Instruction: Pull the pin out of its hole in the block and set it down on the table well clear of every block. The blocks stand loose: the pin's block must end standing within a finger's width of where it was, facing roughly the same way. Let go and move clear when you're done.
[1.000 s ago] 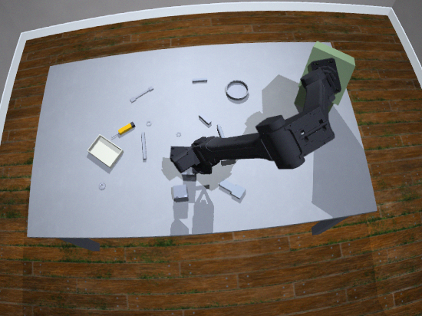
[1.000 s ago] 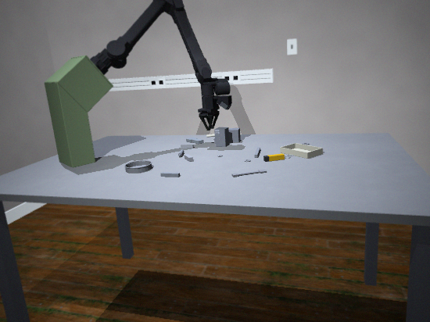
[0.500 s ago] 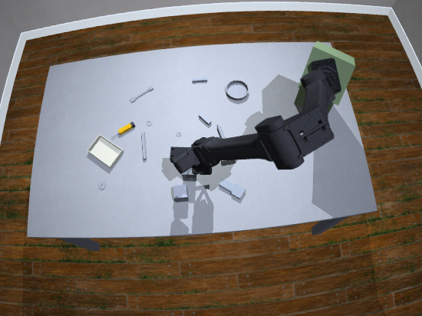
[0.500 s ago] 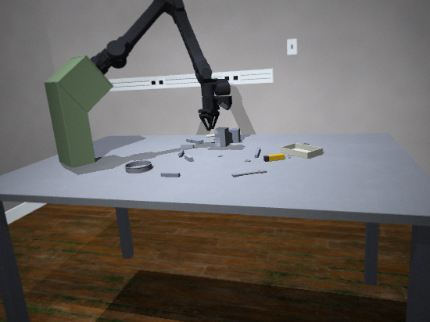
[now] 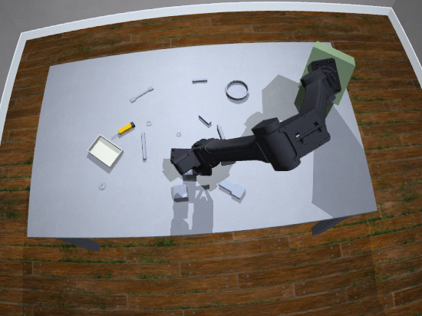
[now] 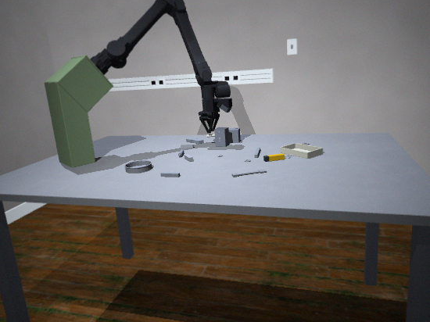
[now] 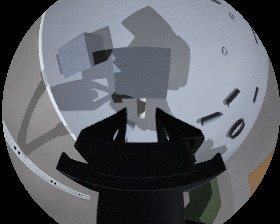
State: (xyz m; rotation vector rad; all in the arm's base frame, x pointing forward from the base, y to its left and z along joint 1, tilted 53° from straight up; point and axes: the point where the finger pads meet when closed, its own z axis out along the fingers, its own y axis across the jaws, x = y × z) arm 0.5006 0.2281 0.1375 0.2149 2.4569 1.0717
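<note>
The pale pin is 2 cm ahead of my hand and 2 cm below it. Round my hand: long bar 26 cm ahead, 11 cm to the right, 6 cm below; grey block 5 cm ahead, 2 cm below; metal ring 11 cm behind, 40 cm to the right, 6 cm below.
</note>
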